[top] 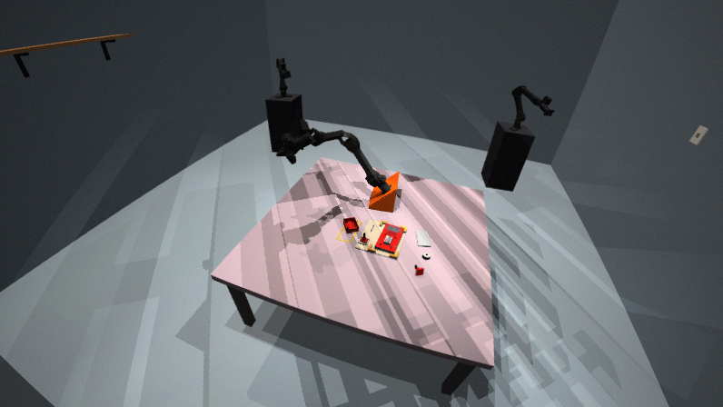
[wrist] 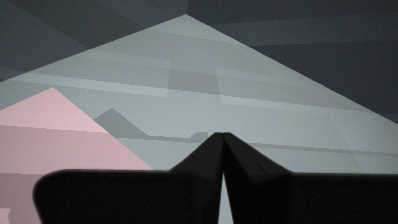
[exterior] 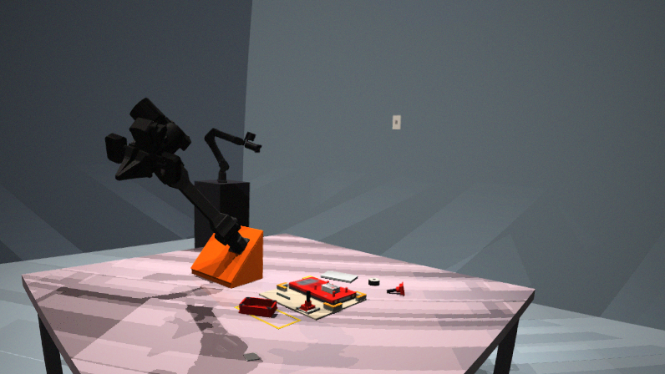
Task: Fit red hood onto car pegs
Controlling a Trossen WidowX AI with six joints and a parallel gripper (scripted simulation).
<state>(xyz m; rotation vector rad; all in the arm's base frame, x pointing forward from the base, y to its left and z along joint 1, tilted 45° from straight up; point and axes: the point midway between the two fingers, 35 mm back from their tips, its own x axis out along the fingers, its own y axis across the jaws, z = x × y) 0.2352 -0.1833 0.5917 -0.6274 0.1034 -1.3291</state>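
My gripper tip is now 410 mm to the right of the red hood, 380 mm above it and 10 mm short of it. Round my gripper tip: grey plate (820 mm to the left, 390 mm below, 20 mm ahead); then white-and-black wheel (840 mm to the left, 380 mm below, 150 mm ahead).
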